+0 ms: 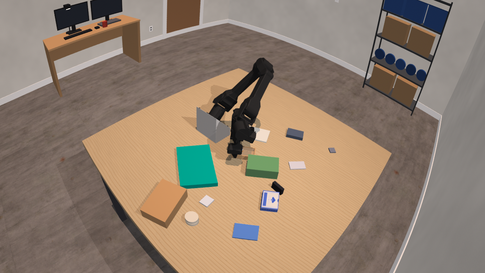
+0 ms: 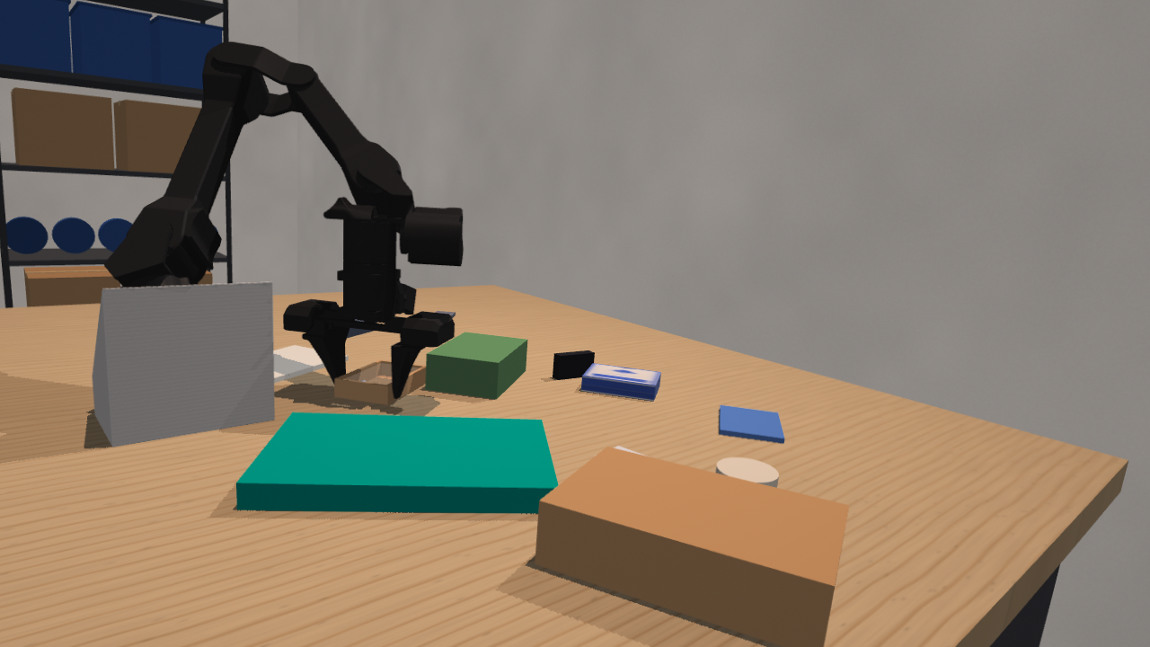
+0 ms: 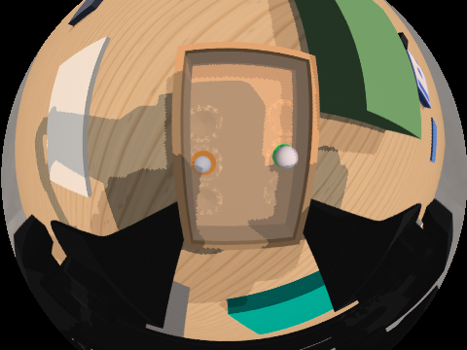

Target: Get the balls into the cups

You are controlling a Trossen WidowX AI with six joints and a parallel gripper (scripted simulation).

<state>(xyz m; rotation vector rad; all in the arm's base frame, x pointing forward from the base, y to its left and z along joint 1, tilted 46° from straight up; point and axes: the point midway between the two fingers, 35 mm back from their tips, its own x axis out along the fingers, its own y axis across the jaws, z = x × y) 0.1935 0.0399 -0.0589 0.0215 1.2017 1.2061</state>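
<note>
My gripper is now 3 cm short of the wooden puzzle, 3 cm above it and 2 cm to the right of it. The rest, counted from my hand: teal slab: 21 cm to the right, 3 cm below, 3 cm behind; then green box: 16 cm ahead, 2 cm to the left, 2 cm below; then cream slab: 17 cm to the left, 6 cm behind, 4 cm below.
</note>
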